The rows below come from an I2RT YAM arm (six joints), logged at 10 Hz.
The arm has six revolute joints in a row. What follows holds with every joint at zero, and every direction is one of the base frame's.
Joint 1 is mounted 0.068 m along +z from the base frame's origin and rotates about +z.
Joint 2 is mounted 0.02 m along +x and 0.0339 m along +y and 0.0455 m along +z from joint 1 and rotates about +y.
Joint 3 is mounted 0.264 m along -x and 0.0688 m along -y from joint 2 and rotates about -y.
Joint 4 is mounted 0.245 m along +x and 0.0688 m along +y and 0.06 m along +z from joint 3 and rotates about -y.
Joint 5 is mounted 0.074 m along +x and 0.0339 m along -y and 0.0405 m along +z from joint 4 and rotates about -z.
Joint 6 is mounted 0.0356 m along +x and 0.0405 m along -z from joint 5 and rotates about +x.
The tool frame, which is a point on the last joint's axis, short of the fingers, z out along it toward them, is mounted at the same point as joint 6; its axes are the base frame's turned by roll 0, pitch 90 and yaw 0 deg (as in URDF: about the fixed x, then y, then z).
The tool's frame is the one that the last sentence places.
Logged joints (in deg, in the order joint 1, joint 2, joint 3, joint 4, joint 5, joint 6), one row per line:
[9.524 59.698 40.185 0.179 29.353 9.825]
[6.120 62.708 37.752 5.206 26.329 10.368]
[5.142 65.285 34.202 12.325 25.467 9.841]
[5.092 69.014 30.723 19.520 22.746 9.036]
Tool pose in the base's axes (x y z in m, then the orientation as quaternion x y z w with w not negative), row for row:
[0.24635 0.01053 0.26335 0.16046 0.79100 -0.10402 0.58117]
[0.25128 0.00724 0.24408 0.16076 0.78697 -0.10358 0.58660]
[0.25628 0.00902 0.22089 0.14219 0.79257 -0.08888 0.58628]
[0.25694 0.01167 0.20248 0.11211 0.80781 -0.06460 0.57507]
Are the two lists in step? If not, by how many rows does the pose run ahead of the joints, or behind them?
The pose runs 1 row ahead of the joints: the pose in row i belongs to the joints in row i + 1.
